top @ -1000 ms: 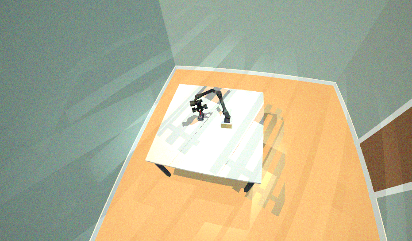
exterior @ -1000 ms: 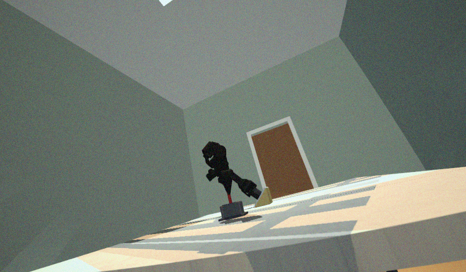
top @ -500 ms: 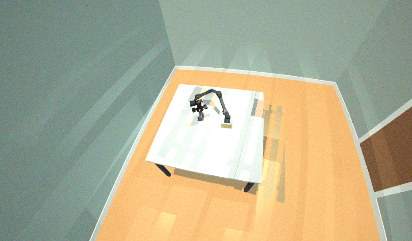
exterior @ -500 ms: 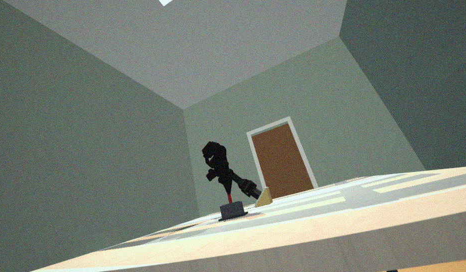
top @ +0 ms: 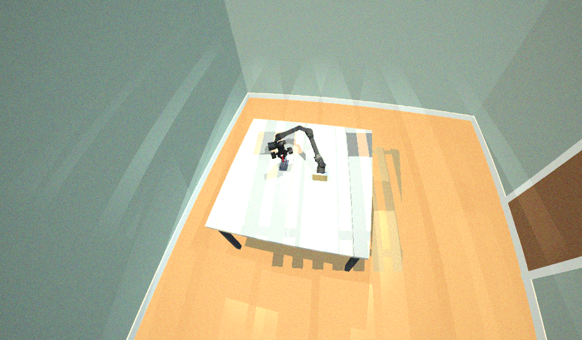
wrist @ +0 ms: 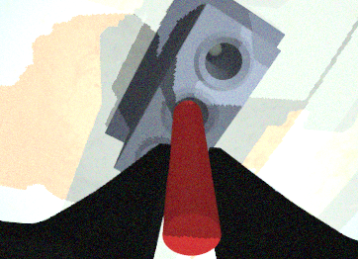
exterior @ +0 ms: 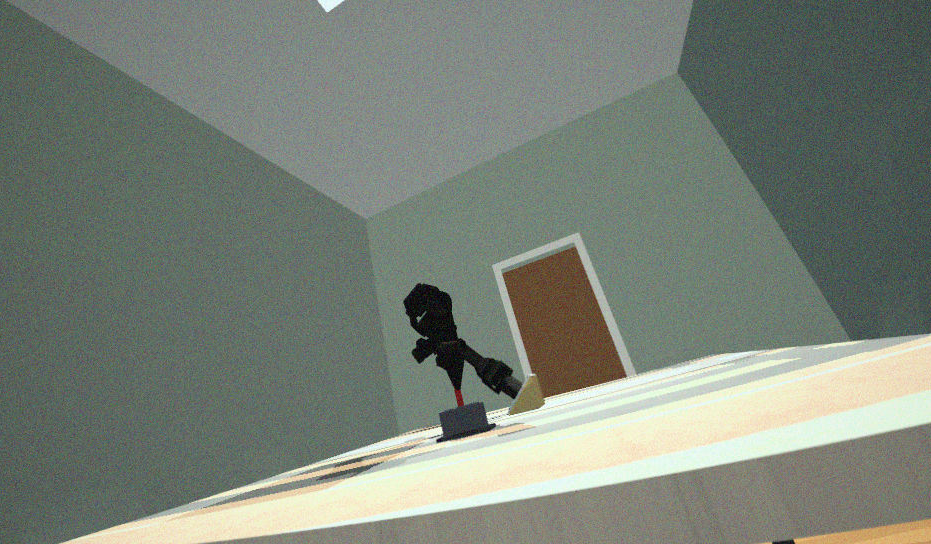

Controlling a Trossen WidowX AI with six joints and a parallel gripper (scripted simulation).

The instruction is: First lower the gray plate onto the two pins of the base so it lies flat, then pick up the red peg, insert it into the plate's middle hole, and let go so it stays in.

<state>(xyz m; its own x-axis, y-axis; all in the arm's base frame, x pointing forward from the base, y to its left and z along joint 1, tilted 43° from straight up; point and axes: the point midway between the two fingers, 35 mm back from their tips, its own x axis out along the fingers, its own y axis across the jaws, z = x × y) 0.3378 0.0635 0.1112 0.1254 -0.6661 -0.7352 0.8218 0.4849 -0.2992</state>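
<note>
My gripper tip is now right at the red peg. From my gripper tip the other things lie so: gray plate: 50 mm below; then dark flat base: 90 mm below.
</note>
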